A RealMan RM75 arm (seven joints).
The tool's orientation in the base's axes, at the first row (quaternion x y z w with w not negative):
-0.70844 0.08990 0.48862 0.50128
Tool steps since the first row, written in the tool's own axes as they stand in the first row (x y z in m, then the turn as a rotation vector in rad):
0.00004 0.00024 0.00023 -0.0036 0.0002 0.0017
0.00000 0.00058 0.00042 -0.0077 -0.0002 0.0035
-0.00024 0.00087 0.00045 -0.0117 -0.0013 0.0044
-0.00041 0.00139 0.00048 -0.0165 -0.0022 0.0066
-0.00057 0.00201 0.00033 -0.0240 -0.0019 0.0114
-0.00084 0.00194 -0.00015 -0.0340 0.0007 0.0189
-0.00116 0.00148 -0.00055 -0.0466 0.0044 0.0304
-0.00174 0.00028 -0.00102 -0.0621 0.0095 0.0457
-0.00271 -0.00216 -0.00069 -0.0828 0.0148 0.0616
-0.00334 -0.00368 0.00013 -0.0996 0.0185 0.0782
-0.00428 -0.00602 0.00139 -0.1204 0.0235 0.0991
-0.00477 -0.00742 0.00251 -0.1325 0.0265 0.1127
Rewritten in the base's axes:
-0.00027 0.00008 -0.00019 -0.0030 0.0000 0.0027
-0.00061 0.00006 -0.00037 -0.0059 0.0001 0.0061
-0.00093 -0.00015 -0.00036 -0.0078 -0.0001 0.0099
-0.00135 -0.00043 -0.00055 -0.0110 0.0003 0.0141
-0.00173 -0.00091 -0.00081 -0.0178 0.0013 0.0197
-0.00153 -0.00136 -0.00055 -0.0290 0.0024 0.0258
-0.00117 -0.00157 0.00000 -0.0446 0.0053 0.0331
-0.00044 -0.00158 0.00121 -0.0648 0.0094 0.0418
0.00038 -0.00049 0.00348 -0.0882 0.0120 0.0543
0.00050 0.00066 0.00490 -0.1089 0.0174 0.0649
0.00071 0.00246 0.00707 -0.1351 0.0241 0.0776
0.00065 0.00385 0.00830 -0.1513 0.0292 0.0849

